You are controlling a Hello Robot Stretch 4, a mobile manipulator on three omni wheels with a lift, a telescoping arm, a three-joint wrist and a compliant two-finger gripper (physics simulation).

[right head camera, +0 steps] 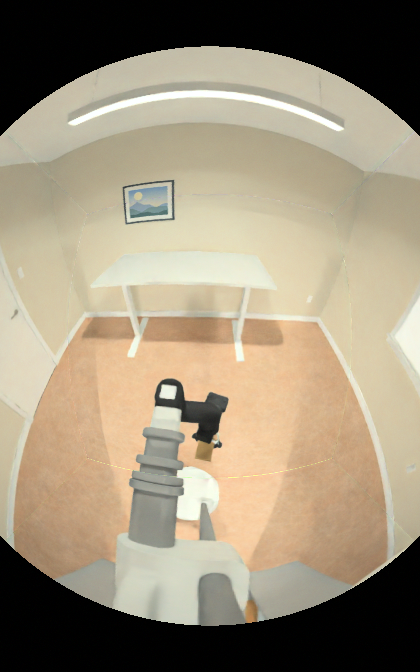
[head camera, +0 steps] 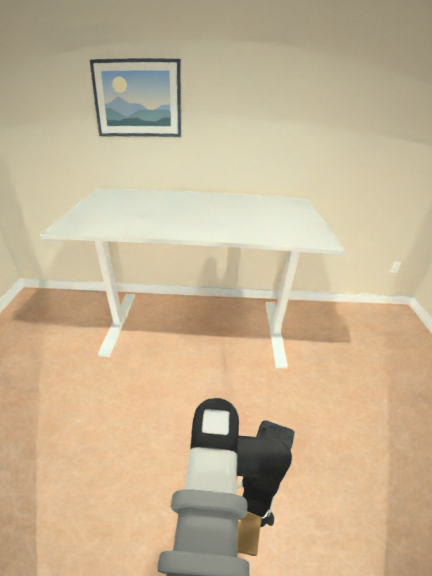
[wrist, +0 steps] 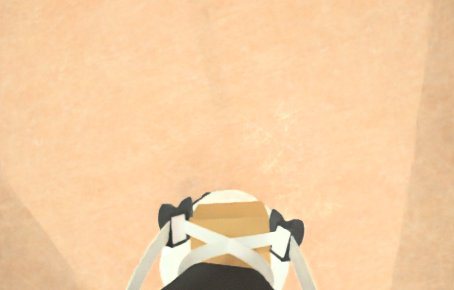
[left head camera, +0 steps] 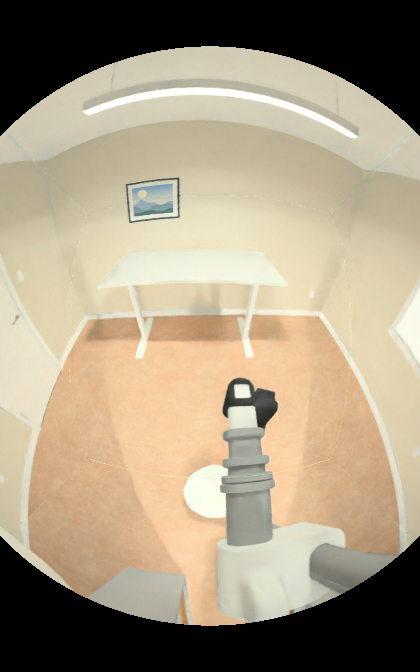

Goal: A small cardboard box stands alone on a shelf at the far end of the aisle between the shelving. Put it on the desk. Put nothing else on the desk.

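Frame: origin at the robot's base, x ahead, y left, z up, level; millimetres.
Where they show: gripper, fingertip midpoint: (wrist: 231,219).
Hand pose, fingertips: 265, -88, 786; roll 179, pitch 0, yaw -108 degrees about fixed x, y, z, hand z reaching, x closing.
Note:
After its pixels a point has its place, as x, y, z.
The small cardboard box (head camera: 249,534) {217, -90, 824} (right head camera: 204,451) (wrist: 230,227) {268, -89, 827} is between the two fingertips of my gripper (wrist: 231,219) {265, -88, 786}, which is shut on it. In the wrist view the fingertips press on its left and right sides, above the floor. In the head view the arm hides part of the box and of the gripper. The white desk (head camera: 195,217) {1568, 197, 923} (left head camera: 195,267) (right head camera: 185,270) stands against the far wall, ahead of the gripper and apart from it. Its top is bare. The box does not show in the left head view, where the arm covers that place.
The desk's legs end in long feet (head camera: 111,340) (head camera: 278,345) on the floor. My round white base (left head camera: 206,492) (right head camera: 197,495) is below the arm. Grey shelving tops (left head camera: 137,590) (right head camera: 295,575) show at the bottom edges. A door (left head camera: 17,345) is at the left wall.

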